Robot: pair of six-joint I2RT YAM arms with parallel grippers.
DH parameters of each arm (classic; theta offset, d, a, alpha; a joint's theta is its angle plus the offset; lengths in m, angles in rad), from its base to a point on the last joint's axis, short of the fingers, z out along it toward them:
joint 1: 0 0.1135 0.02 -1.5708
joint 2: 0 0 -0.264 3.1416
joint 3: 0.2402 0 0.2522 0
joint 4: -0.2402 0 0.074 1.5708
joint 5: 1.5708 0 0 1.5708
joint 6: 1.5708 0.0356 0 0
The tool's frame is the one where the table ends.
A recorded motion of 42 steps. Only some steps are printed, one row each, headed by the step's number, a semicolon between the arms.
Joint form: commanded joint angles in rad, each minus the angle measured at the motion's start. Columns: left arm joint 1, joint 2, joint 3, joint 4, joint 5, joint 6; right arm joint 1, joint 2, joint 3, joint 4, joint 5, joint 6.
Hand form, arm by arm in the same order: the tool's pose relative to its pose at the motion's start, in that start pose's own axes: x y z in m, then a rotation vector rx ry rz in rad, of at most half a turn. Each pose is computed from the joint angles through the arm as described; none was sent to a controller.
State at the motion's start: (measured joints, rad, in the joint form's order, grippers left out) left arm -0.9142 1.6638 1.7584 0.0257 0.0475 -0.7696; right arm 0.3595 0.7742 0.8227 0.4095 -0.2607 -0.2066
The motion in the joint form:
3: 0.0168 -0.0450 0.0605 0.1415 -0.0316 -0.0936; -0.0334 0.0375 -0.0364 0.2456 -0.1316 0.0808
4: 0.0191 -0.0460 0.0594 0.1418 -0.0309 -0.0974; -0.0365 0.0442 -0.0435 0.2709 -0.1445 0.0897
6: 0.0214 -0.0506 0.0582 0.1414 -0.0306 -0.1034; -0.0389 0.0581 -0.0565 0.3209 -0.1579 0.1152
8: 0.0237 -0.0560 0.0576 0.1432 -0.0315 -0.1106; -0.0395 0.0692 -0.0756 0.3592 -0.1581 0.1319
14: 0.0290 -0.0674 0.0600 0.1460 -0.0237 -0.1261; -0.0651 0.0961 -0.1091 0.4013 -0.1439 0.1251
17: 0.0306 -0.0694 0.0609 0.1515 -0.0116 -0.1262; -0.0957 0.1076 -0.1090 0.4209 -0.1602 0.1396
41: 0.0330 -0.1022 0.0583 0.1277 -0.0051 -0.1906; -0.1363 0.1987 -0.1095 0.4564 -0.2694 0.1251
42: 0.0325 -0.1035 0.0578 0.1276 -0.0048 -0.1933; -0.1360 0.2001 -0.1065 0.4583 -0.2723 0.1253
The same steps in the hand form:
3: -0.0436 -0.0336 -0.0223 0.1471 -0.2039 -0.0812; -0.0025 -0.0025 0.0024 -0.0752 -0.1719 0.0091
4: -0.0442 -0.0331 -0.0226 0.1466 -0.2048 -0.0843; -0.0008 -0.0025 0.0028 -0.0845 -0.1829 0.0114
6: -0.0456 -0.0335 -0.0242 0.1481 -0.2078 -0.0896; 0.0023 -0.0021 0.0038 -0.0951 -0.2040 0.0264
8: -0.0476 -0.0344 -0.0263 0.1516 -0.2141 -0.0960; 0.0079 -0.0013 0.0042 -0.0955 -0.2106 0.0398
14: -0.0524 -0.0374 -0.0310 0.1672 -0.2220 -0.1082; 0.0233 -0.0042 0.0051 -0.0621 -0.1848 0.0281
17: -0.0536 -0.0385 -0.0320 0.1804 -0.2198 -0.1057; 0.0256 -0.0094 0.0051 -0.0537 -0.1843 0.0229
41: -0.0598 -0.0449 -0.0435 0.1950 -0.2149 -0.1677; 0.0499 -0.0149 0.0160 -0.1338 -0.1304 0.0038
42: -0.0599 -0.0453 -0.0439 0.1963 -0.2145 -0.1704; 0.0491 -0.0150 0.0165 -0.1366 -0.1339 0.0024

